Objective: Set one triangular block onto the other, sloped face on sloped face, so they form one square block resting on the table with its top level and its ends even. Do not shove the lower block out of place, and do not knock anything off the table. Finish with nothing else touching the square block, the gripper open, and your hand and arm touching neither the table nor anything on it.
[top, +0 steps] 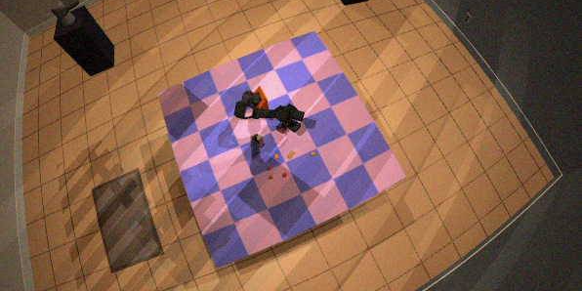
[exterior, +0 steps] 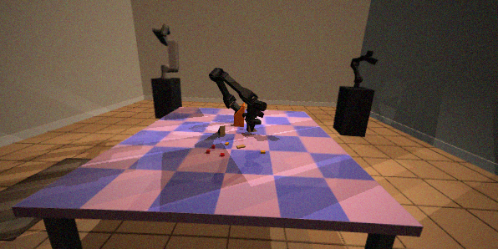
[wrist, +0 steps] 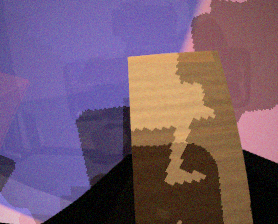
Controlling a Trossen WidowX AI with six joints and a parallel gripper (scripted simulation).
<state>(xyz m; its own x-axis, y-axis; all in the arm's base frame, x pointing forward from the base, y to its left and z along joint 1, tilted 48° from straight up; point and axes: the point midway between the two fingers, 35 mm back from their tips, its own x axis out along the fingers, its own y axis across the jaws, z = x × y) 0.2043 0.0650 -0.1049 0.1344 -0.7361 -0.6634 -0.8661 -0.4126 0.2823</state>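
Now: gripper tip 10 mm to the left of the tan block and 10 mm below it. Round my gripper tip: tan piece 180 mm ahead, 40 mm to the right, 30 mm below.
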